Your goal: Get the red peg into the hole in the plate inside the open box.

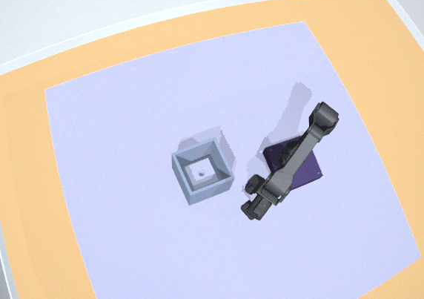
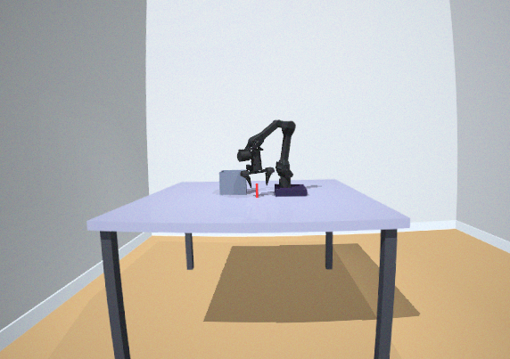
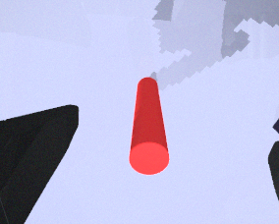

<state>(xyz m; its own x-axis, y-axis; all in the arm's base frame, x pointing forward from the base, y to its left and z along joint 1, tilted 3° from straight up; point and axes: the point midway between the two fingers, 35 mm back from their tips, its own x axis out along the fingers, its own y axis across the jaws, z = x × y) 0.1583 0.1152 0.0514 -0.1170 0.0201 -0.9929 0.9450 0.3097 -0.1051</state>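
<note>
My gripper tip is 2 cm above the red peg and 1 cm short of it. Round my gripper tip: plate 17 cm to the right, 17 cm ahead, 1 cm below.
</note>
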